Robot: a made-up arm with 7 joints.
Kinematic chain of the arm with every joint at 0, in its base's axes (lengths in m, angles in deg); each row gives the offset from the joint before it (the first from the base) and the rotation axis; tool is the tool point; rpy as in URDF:
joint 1: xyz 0.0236 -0.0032 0.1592 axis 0 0.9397 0.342
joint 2: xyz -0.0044 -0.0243 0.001 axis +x
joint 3: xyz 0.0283 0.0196 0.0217 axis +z
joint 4: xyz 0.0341 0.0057 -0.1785 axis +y
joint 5: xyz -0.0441 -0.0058 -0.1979 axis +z
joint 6: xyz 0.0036 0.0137 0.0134 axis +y
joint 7: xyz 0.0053 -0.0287 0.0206 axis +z
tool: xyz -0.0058 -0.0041 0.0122 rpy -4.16 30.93 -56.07
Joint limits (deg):
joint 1: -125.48..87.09
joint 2: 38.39..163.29
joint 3: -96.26..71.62
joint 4: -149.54..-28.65
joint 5: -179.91..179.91
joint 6: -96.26..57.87
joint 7: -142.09..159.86
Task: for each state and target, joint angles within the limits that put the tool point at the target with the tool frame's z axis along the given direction. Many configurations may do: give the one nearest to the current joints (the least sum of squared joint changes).
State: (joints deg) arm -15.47 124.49 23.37 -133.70 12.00 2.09 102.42
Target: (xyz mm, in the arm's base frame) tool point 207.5 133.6 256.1 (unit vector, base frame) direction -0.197 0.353 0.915
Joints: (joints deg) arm -13.93 137.77 -29.05 -109.45 14.69 -56.65 135.19
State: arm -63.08 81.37 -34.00 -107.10 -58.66 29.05 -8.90
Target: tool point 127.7 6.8 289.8 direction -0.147 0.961 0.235
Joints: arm -72.76 123.67 -40.28 -149.00 -77.69 -0.39 -31.87
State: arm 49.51 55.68 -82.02 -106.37 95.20 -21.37 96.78
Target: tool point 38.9 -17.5 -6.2 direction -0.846 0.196 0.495
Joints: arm 41.44 61.31 -55.92 -136.18 134.40 -60.30 98.19
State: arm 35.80 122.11 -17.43 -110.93 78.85 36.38 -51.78
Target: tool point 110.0 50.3 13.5 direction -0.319 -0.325 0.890
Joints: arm 34.80 86.29 -35.70 -132.61 36.52 51.91 -45.29
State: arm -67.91 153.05 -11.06 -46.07 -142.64 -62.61 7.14
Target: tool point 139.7 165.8 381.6 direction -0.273 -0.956 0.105
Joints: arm -43.00 130.95 -38.15 -68.24 -151.72 -71.09 0.82
